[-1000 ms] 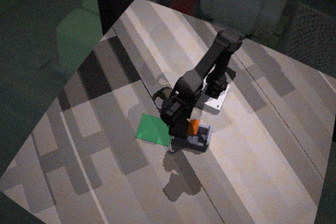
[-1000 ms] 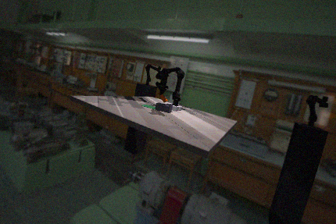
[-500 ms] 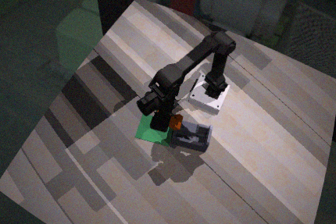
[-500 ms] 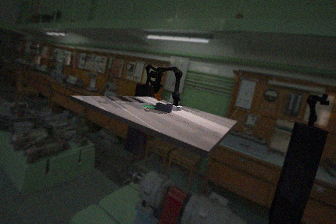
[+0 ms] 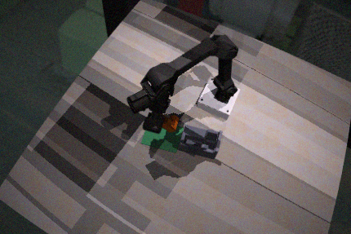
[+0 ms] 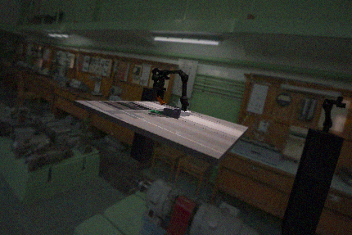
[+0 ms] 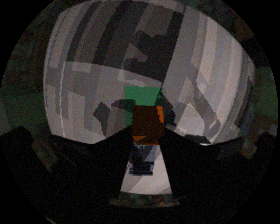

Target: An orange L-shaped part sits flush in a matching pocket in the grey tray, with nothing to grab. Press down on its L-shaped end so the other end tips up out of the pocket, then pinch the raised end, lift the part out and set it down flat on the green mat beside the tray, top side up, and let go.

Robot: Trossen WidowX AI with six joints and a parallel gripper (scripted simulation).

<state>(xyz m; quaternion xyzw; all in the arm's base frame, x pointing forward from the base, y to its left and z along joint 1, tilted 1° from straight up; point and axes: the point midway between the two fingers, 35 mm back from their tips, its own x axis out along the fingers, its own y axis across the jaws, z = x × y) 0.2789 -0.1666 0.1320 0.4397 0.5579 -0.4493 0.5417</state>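
The green mat lies 170 mm below my gripper tip and 20 mm to the left of it. From my gripper tip the other things lie so: orange L-shaped part (30 mm to the left, 30 mm below, 20 mm behind).
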